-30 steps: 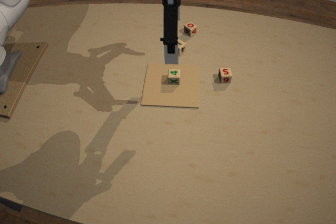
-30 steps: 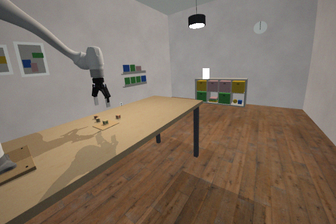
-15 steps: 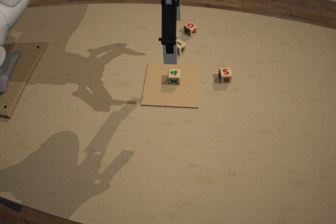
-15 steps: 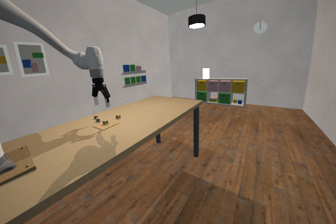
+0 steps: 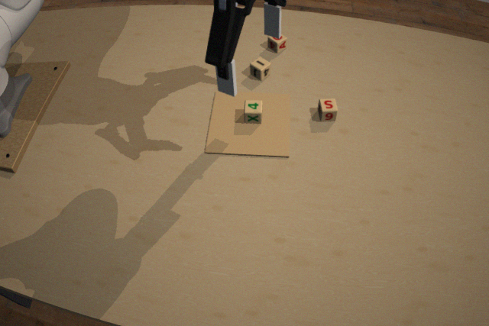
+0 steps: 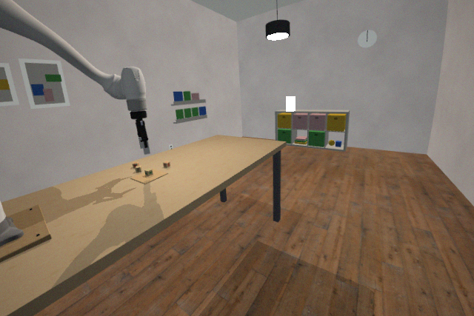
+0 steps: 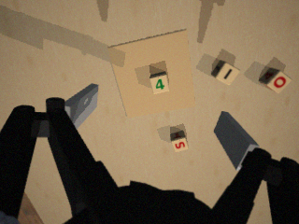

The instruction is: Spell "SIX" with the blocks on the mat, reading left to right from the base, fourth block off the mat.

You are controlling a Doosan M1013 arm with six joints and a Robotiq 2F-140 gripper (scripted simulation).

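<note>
My hand is 130 mm above the letter block. Also, from my hand: tan mat 150 mm below, 10 mm to the right, 10 mm behind; then I block 140 mm below, 120 mm to the left, 20 mm ahead; then S block 140 mm below, 130 mm ahead, 10 mm to the left.
</note>
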